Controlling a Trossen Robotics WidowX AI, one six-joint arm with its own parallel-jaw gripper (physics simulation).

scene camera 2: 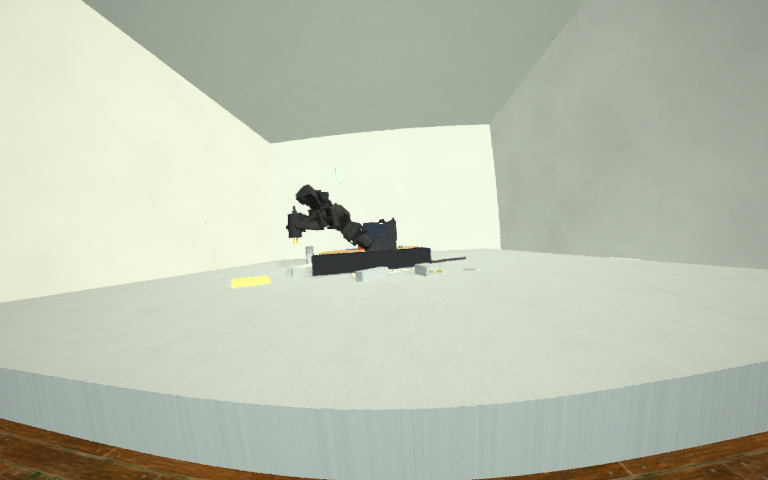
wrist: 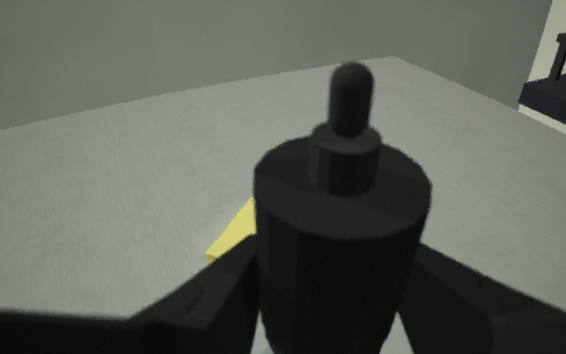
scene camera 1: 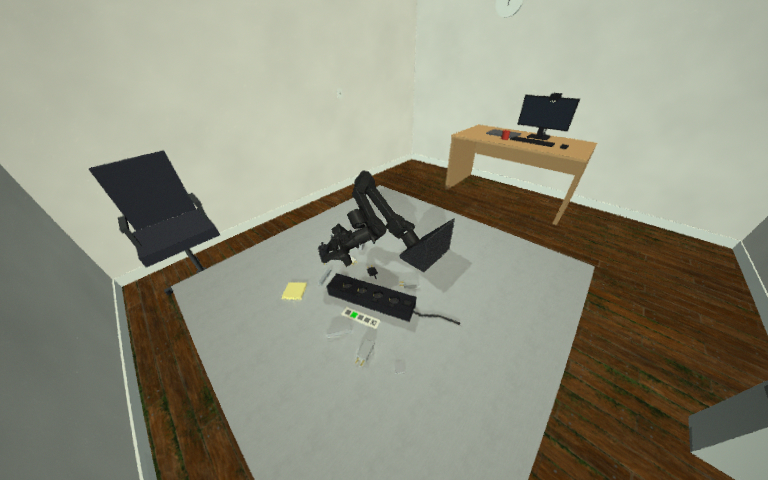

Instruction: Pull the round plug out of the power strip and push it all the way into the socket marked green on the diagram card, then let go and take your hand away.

Scene:
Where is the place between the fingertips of my gripper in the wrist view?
At 325, 248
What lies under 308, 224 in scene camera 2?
My gripper.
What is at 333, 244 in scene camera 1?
My gripper.

